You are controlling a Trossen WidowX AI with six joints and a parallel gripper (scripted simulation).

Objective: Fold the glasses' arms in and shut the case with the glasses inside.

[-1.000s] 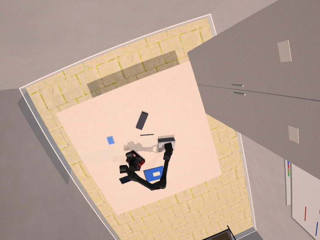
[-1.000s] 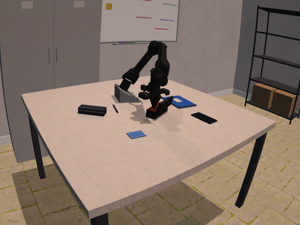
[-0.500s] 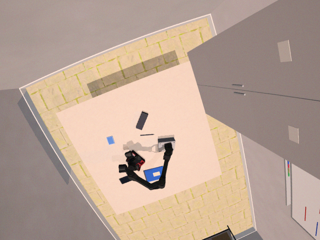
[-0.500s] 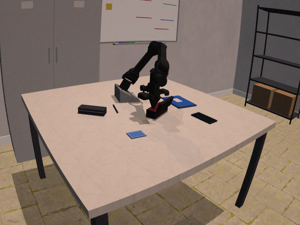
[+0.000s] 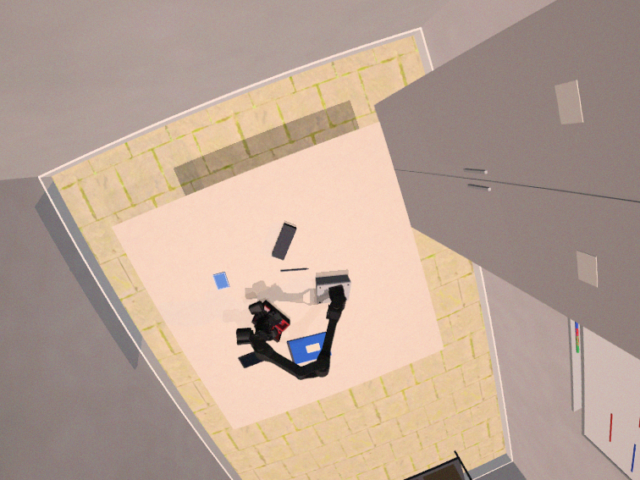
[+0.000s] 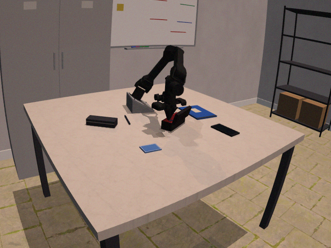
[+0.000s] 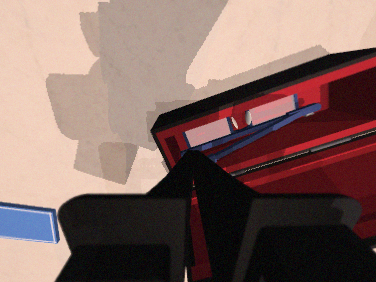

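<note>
Now: the black lid 20 mm ahead of my hand, 80 mm to the left of it and 10 mm below it. The rest, counted from my hand: glasses case 10 mm behind, 70 mm to the left, 40 mm below; small blue card 150 mm ahead, 190 mm to the right, 80 mm below; black box 190 mm behind, 290 mm to the right, 60 mm below.
</note>
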